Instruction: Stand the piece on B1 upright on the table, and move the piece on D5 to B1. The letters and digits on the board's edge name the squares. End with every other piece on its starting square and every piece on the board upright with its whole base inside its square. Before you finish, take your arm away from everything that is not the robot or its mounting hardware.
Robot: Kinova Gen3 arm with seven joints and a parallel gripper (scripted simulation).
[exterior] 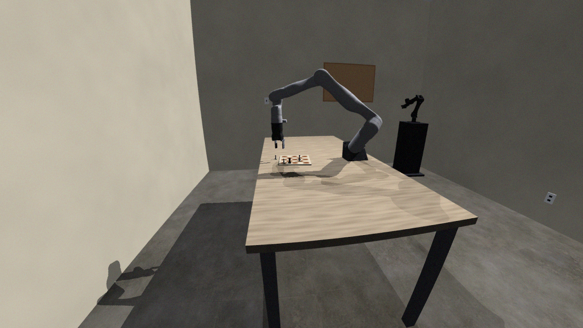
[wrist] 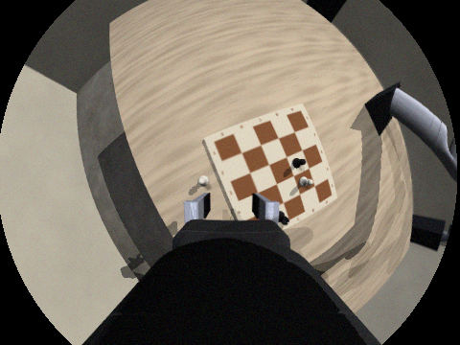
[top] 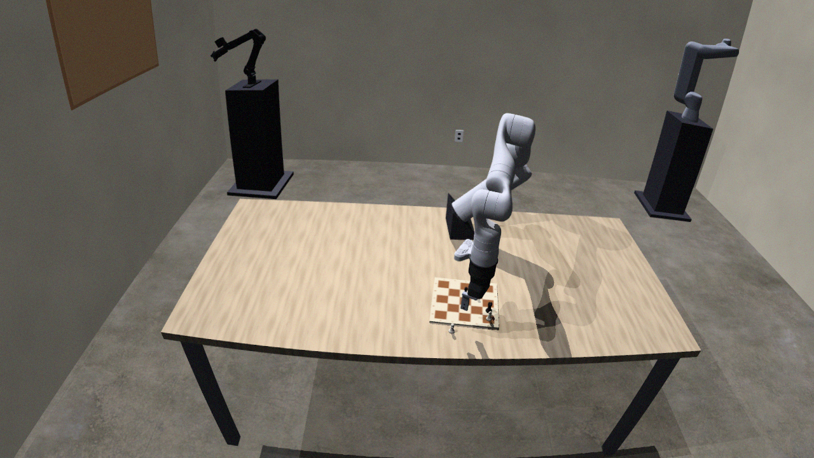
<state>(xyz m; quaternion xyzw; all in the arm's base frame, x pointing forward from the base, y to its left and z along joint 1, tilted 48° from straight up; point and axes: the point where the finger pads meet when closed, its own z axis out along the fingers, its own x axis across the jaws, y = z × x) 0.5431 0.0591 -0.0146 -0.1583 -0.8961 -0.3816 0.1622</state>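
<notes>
My gripper is now 10 cm past the chessboard and 10 cm above it.
</notes>
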